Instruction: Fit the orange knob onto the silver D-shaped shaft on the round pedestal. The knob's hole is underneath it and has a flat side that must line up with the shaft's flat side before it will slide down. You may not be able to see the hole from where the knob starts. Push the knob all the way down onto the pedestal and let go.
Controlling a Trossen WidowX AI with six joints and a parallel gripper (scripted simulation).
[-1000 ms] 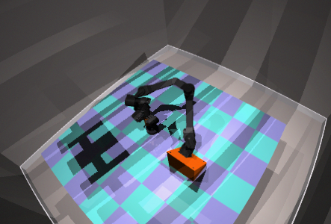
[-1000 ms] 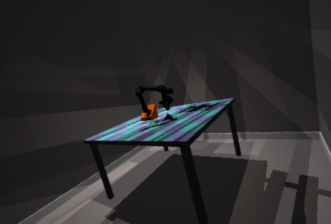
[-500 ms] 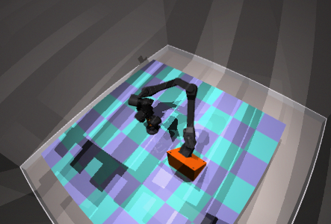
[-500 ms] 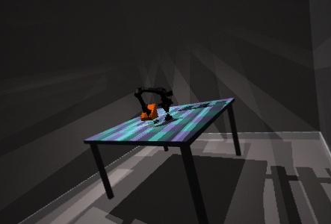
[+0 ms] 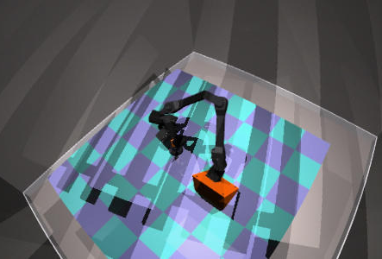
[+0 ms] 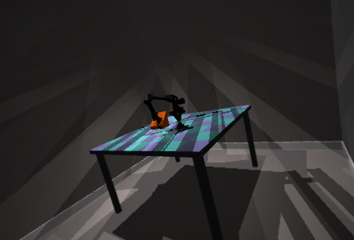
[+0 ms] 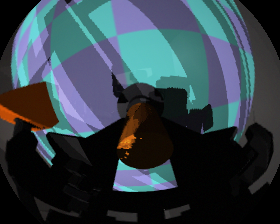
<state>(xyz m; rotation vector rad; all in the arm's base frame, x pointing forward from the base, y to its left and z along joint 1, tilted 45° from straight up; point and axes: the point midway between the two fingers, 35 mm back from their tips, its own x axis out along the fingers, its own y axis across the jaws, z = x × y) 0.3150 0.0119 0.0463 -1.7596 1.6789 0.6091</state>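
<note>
Now: the orange knob 30 mm above my gripper tip. The rest, counted from my gripper tip: dark round pedestal (40 mm below).
</note>
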